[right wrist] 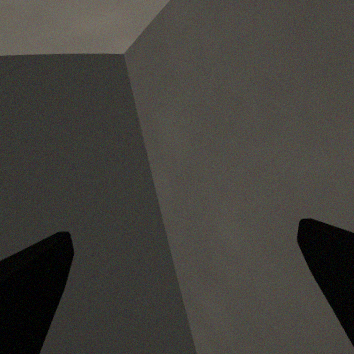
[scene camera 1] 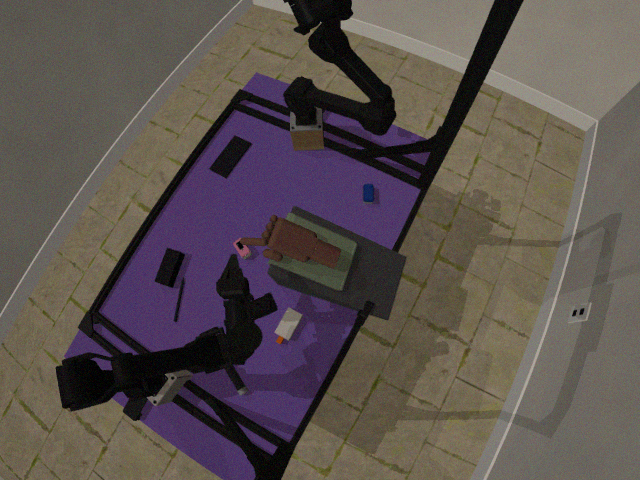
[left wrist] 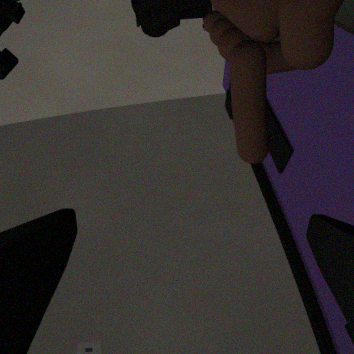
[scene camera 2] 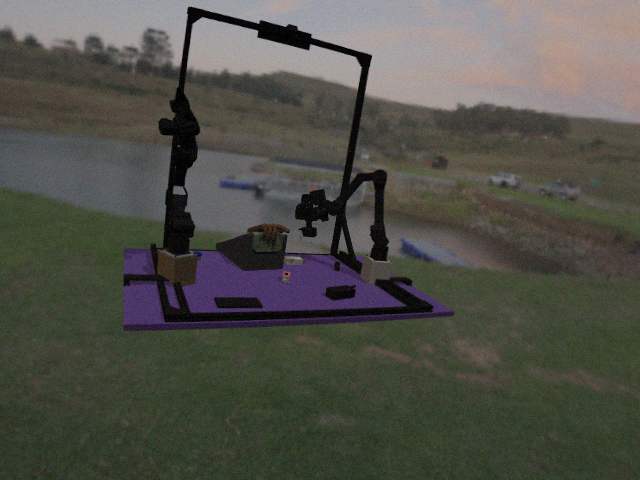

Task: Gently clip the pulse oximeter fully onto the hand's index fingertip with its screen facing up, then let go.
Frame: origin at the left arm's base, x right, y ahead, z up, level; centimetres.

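Seen in the pictures: left gripper, fingertip midpoint: (scene camera 1: 236, 261) (left wrist: 194, 223) (scene camera 2: 299, 218); right gripper, fingertip midpoint: (right wrist: 186, 236) (scene camera 2: 181, 94); left arm's base, link origin: (scene camera 1: 153, 379) (scene camera 2: 378, 258); right arm's base, link origin: (scene camera 1: 306, 116) (left wrist: 206, 1) (scene camera 2: 178, 252).
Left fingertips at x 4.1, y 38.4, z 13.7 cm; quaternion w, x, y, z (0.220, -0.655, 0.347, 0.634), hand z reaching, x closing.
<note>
Offsets run from my left fingertips to a thing's middle. "spot": to the spot under its first point.
The pulse oximeter @[dz -22.5, dx -10.1, dy +4.8 cm] (scene camera 1: 241, 248) (scene camera 2: 285, 277), pink and white, rests on the purple table top below and in front of the hand. Its pink face and dark screen show in both scene views; its exact tilt is too small to tell. The brown hand (scene camera 1: 294, 239) (scene camera 2: 268, 228) lies on a raised support, its index finger (scene camera 1: 254, 241) (left wrist: 250, 107) extended and its tip bare. My left gripper (scene camera 1: 234, 258) (scene camera 2: 308, 234) (left wrist: 194, 223) is open and empty, in the air close to the index fingertip, apart from it. My right gripper (right wrist: 186, 236) is open and empty, raised away from the hand.
A grey wedge (scene camera 1: 382, 268) (scene camera 2: 238, 252) with a green pad @[spot: dz -13.8, dx +17.7, dy +17.8 cm] (scene camera 1: 345, 258) carries the hand. A white box @[dz -22.8, dx +14.6, dy -5.5 cm] (scene camera 1: 288, 324) (scene camera 2: 293, 260), blue item @[dz -22.6, dx +10.7, dy +40.7 cm] (scene camera 1: 368, 192), black slab @[dz -23.8, dx -35.3, dy +27.2 cm] (scene camera 1: 231, 156) (scene camera 2: 238, 302), black box @[dz -22.4, dx -25.2, dy -13.5 cm] (scene camera 1: 169, 267) (scene camera 2: 340, 292) and pen @[dz -23.7, dx -16.8, dy -18.9 cm] (scene camera 1: 179, 299) lie around. Black frame bars edge the table.
</note>
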